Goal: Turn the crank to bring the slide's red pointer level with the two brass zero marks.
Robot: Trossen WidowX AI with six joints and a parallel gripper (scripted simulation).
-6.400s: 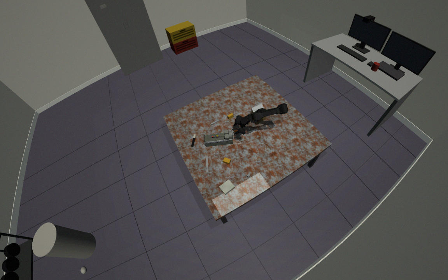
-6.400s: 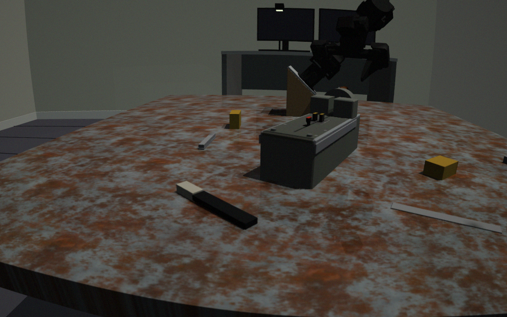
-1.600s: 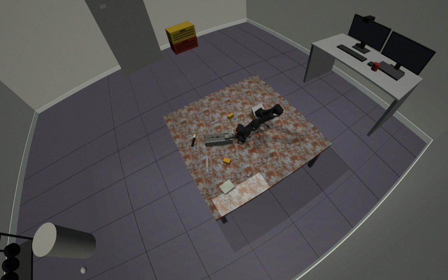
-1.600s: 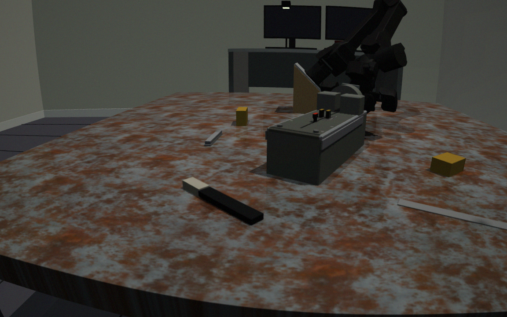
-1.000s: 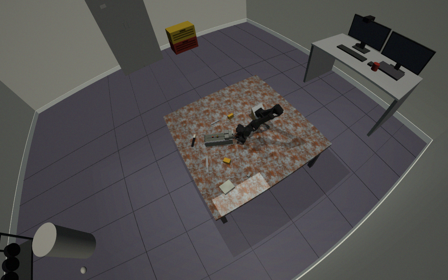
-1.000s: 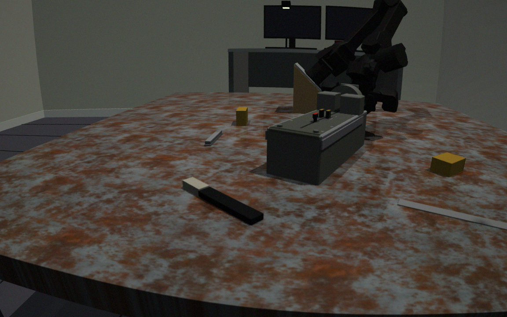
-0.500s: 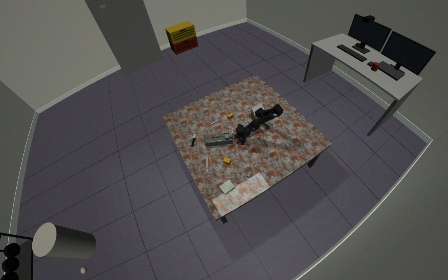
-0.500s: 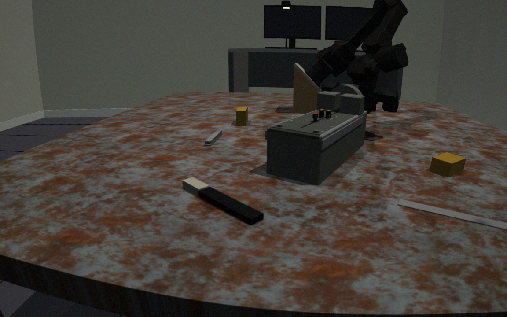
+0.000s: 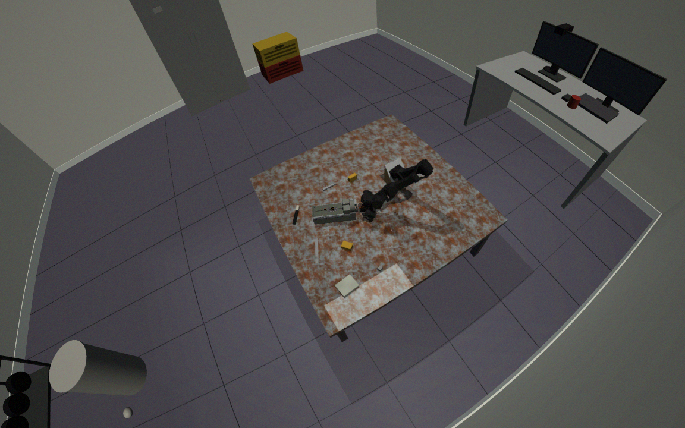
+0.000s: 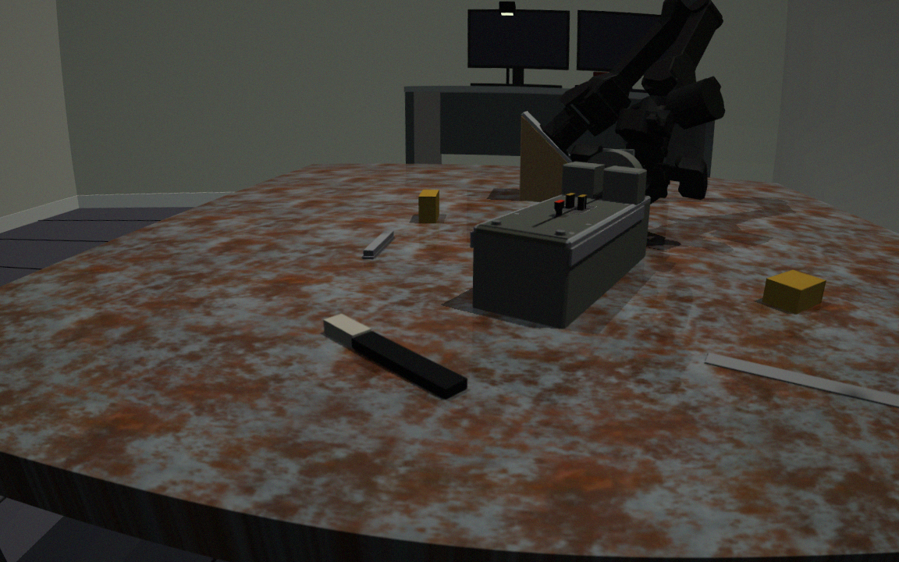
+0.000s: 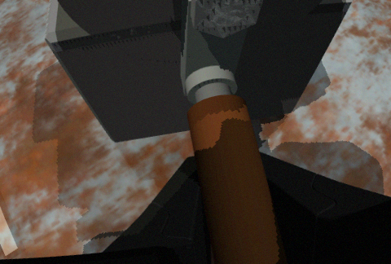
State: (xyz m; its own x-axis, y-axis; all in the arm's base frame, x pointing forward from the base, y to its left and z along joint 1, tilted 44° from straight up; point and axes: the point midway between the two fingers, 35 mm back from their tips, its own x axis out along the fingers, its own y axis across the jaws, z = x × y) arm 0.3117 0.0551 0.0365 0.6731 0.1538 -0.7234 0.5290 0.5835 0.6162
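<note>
The brown crank handle is 1 cm behind my gripper tip, 1 cm to the left of it and 3 cm above it. Also, from my gripper tip: red pointer 18 cm ahead, 11 cm to the right, 5 cm above; small grey bar 3 cm ahead, 31 cm to the right, 3 cm below; grey strip 36 cm ahead, 6 cm to the left, 3 cm below.
</note>
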